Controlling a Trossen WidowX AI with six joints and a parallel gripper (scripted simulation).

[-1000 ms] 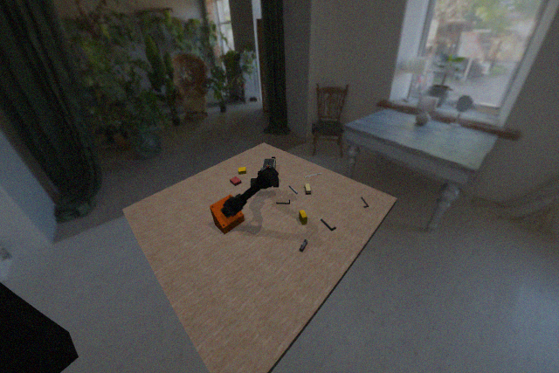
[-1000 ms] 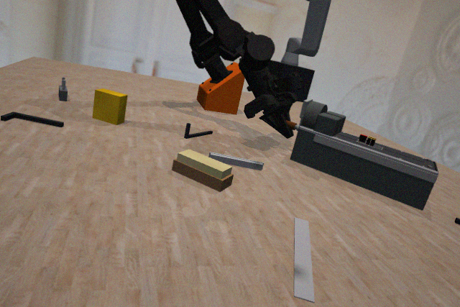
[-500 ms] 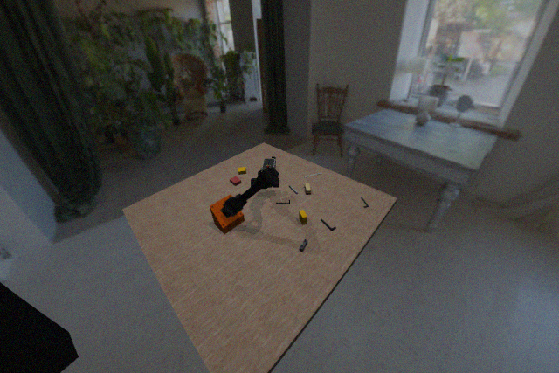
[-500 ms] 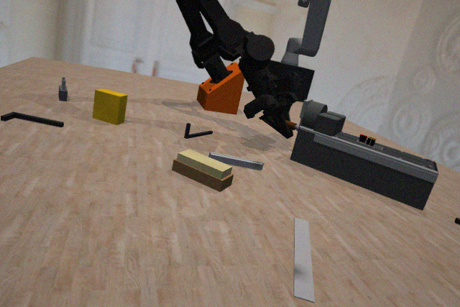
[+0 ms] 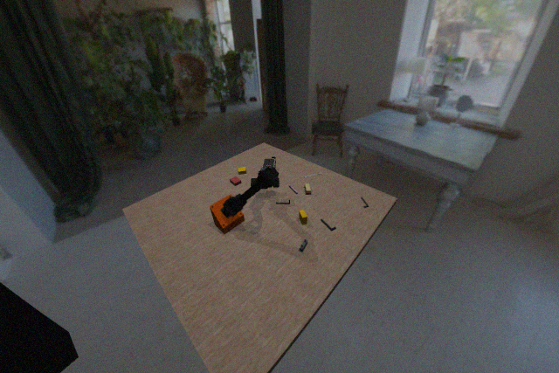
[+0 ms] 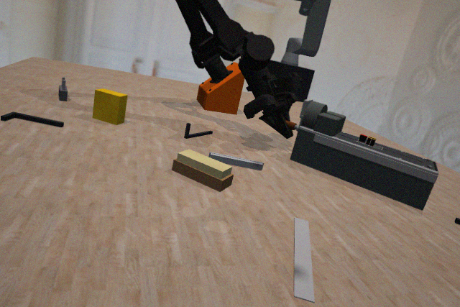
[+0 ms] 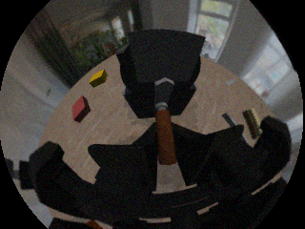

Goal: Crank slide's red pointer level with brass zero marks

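Right now my gripper tip is 2 cm past the brown crank handle, 1 cm to the left of it and 3 cm below it. Round my gripper tip: red pointer 12 cm ahead, 8 cm to the left, 5 cm above; red block 7 cm behind, 24 cm to the left, 2 cm below; grey bar 8 cm ahead, 17 cm to the right, 3 cm below.
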